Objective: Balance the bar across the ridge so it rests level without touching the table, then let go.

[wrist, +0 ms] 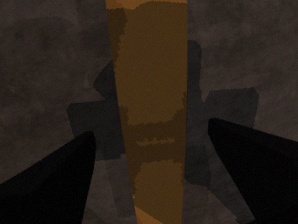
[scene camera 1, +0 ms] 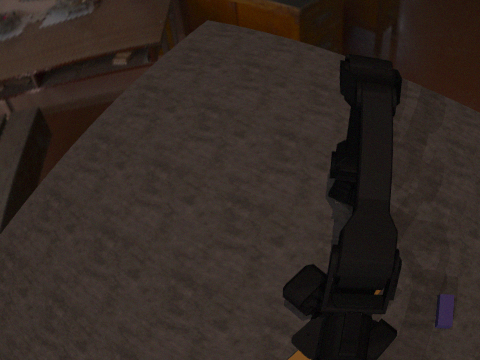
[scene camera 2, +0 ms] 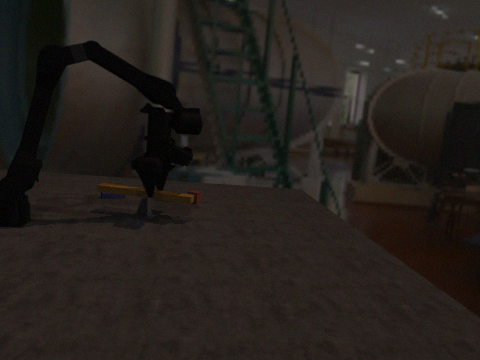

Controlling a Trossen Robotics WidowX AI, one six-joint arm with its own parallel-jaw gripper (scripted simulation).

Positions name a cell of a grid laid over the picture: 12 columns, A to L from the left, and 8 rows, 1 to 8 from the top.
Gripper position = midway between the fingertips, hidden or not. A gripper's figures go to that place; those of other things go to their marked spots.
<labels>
My gripper (wrist: G5) is 10 cm from the lens. An orange bar (wrist: G2) is 8 cm from the lens.
</labels>
